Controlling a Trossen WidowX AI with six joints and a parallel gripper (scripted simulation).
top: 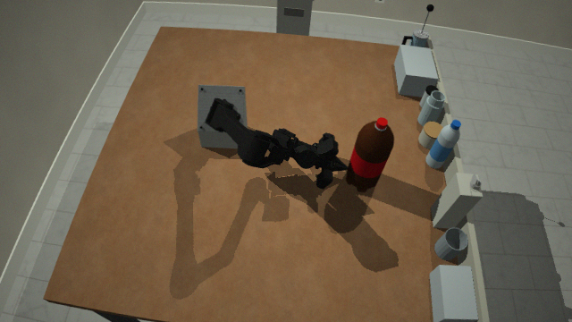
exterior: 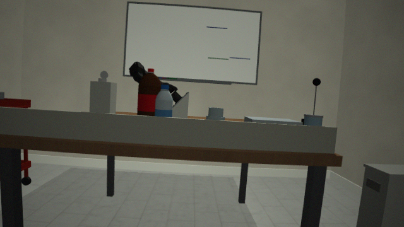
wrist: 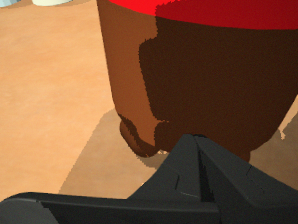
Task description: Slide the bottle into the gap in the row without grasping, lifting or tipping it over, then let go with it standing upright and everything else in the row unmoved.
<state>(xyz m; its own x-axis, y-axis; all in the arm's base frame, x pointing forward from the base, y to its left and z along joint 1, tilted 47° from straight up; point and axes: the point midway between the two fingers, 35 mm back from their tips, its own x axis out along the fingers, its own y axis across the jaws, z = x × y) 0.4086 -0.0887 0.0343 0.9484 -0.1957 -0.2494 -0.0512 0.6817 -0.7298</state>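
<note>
Right now the cola bottle is 90 mm ahead of my hand and 90 mm above it. Round my hand: grey cup 370 mm ahead, 220 mm to the right, 30 mm below; blue-capped water bottle 360 mm ahead, 120 mm to the left, 50 mm above; cork-lidded jar 340 mm ahead, 210 mm to the left, 20 mm below.
</note>
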